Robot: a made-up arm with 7 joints. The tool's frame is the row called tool.
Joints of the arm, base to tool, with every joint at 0 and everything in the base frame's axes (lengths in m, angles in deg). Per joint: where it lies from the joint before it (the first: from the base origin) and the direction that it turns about. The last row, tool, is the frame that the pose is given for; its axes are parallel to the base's.
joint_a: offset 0 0 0.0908 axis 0 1 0
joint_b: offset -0.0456 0.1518 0.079 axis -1 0 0
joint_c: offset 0.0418 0.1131 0.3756 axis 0 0 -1
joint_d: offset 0.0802 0.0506 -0.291 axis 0 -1 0
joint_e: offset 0.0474 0.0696 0.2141 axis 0 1 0
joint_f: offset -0.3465 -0.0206 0.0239 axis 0 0 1
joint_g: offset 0.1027 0.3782 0.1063 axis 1 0 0
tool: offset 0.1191 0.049 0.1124
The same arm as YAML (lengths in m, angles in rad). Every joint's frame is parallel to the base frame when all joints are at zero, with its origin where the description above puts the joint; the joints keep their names.
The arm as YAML. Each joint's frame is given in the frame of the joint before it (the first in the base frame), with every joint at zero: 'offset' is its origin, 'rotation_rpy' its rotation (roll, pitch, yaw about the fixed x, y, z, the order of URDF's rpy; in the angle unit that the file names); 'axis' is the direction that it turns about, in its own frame. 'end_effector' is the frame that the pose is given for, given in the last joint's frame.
length_unit: m
angle_unit: rad
chain:
  - id: joint_a
    offset: [0.0, 0.0, 0.0908]
    rotation_rpy: [0.0, 0.0, 0.0]
    axis: [0.0, 1.0, 0.0]
  - id: joint_b
    offset: [-0.0456, 0.1518, 0.079]
    rotation_rpy: [0.0, 0.0, 0.0]
    axis: [-1.0, 0.0, 0.0]
  - id: joint_c
    offset: [0.0418, 0.1131, 0.3756]
    rotation_rpy: [0.0, 0.0, 0.0]
    axis: [0.0, 0.0, -1.0]
  - id: joint_d
    offset: [0.0802, 0.0506, -0.291]
    rotation_rpy: [0.0, 0.0, 0.0]
    axis: [0.0, -1.0, 0.0]
  - id: joint_e
    offset: [0.0474, 0.0696, 0.2141]
    rotation_rpy: [0.0, 0.0, 0.0]
    axis: [0.0, 1.0, 0.0]
  - id: joint_f
    offset: [-0.3465, -0.0206, 0.0239]
    rotation_rpy: [0.0, 0.0, 0.0]
    axis: [0.0, 0.0, 1.0]
  - id: joint_g
    offset: [0.1027, 0.3782, 0.1063]
    rotation_rpy: [0.0, 0.0, 0.0]
    axis: [1.0, 0.0, 0.0]
end_effector:
  offset: [0.1191, 0.049, 0.1124]
  rotation_rpy: [0.0, 0.0, 0.0]

